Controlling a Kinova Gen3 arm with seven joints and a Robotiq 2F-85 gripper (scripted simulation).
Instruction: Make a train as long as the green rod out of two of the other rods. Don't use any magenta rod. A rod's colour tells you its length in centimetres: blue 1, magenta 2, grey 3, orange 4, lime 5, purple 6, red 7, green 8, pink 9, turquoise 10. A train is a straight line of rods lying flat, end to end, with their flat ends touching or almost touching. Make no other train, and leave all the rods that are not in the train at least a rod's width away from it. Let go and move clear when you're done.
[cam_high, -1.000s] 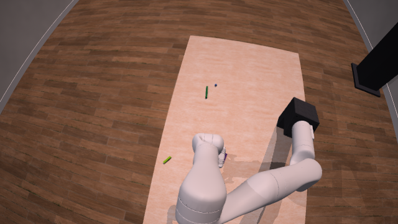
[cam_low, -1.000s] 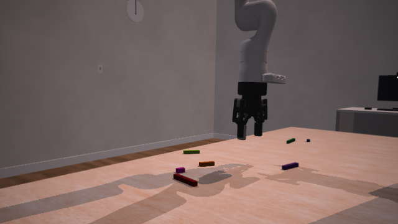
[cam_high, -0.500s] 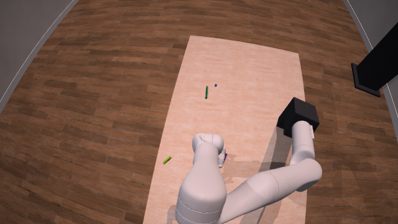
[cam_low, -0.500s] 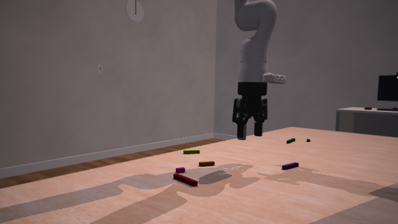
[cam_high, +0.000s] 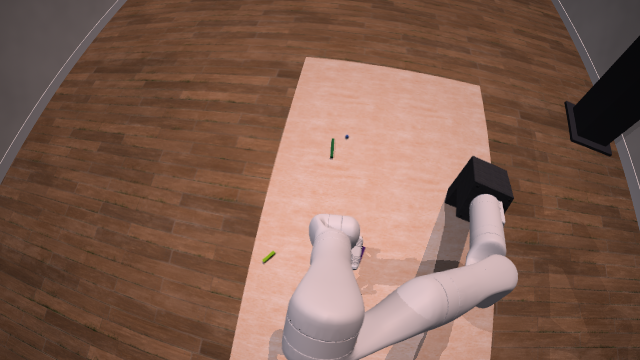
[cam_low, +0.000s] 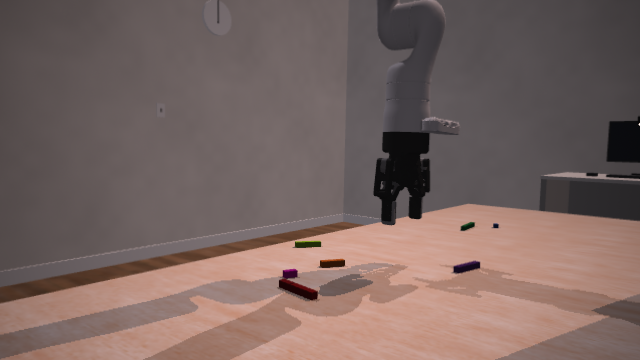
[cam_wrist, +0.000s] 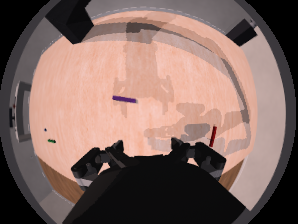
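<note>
Now: the blue rod 490 mm to the right of my hand, 90 mm ahead of it and 80 mm below it. Also, from my hand: orange rod (90 mm to the left, 80 mm below, 70 mm ahead); then magenta rod (190 mm to the left, 80 mm below, 60 mm ahead); then purple rod (80 mm below, 80 mm behind, 70 mm to the right).
</note>
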